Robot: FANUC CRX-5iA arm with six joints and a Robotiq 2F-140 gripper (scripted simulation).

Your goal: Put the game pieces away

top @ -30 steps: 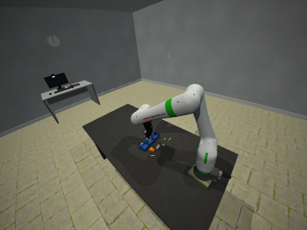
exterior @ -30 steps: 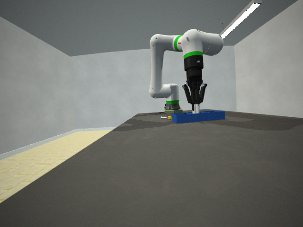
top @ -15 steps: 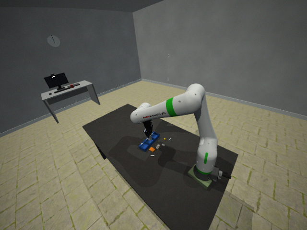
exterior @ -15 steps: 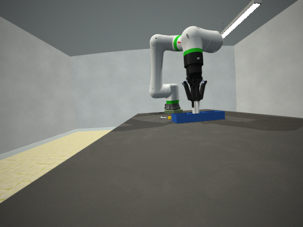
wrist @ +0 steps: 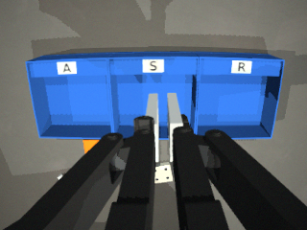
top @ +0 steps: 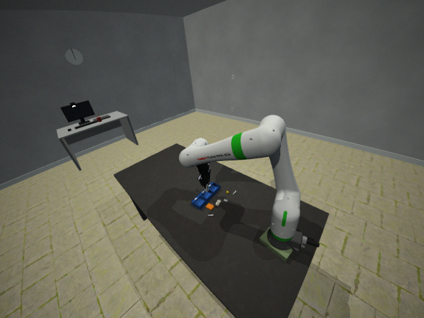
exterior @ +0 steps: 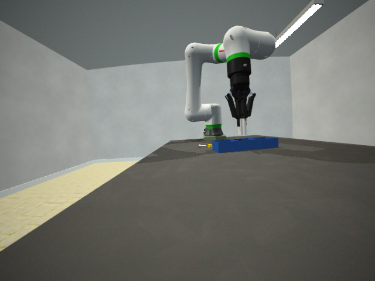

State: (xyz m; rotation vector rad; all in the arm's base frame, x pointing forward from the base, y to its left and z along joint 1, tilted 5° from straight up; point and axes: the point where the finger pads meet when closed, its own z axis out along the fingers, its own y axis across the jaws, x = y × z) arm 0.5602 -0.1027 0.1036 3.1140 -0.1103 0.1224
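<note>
My hand is 13 cm past the yellow die, 10 cm to the left of it and 8 cm above it. Round my hand: white domino (11 cm behind, 9 cm below, 2 cm to the left); then orange tile (9 cm below, 8 cm to the left, 8 cm behind); then blue bin (7 cm below, 1 cm to the left).
</note>
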